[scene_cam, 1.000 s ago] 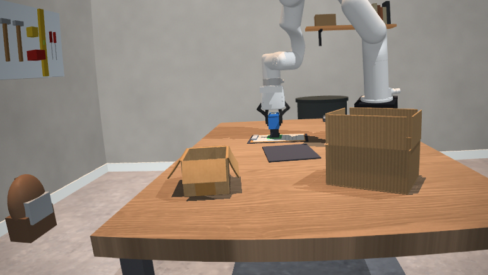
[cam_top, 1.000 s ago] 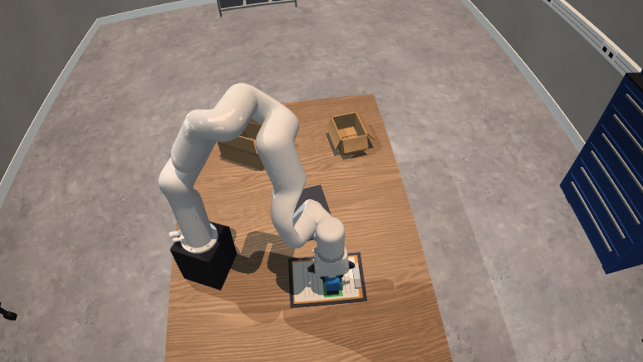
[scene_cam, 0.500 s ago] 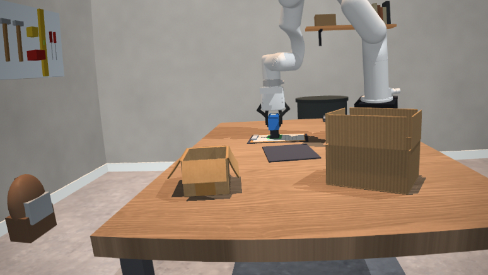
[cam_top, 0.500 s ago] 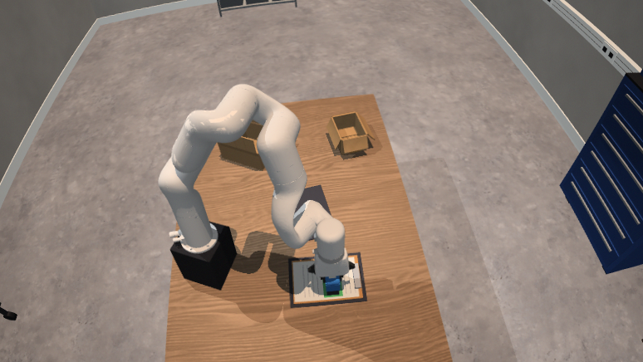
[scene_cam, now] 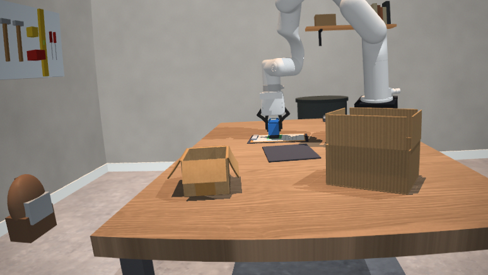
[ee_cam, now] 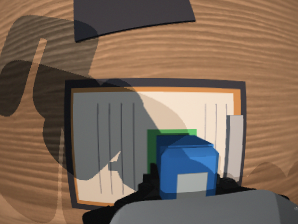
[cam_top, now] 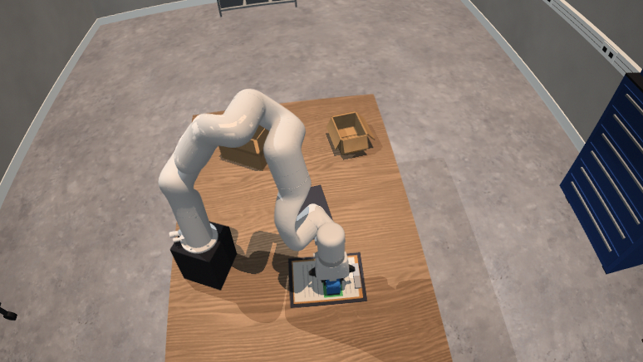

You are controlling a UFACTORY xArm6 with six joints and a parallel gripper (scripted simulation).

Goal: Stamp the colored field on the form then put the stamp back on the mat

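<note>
Now: the blue stamp 1 cm below my hand. From my hand the other things lie so: clipboard: 2 cm to the left, 4 cm below; then dark mat: 1 cm behind, 30 cm to the left, 5 cm below.
</note>
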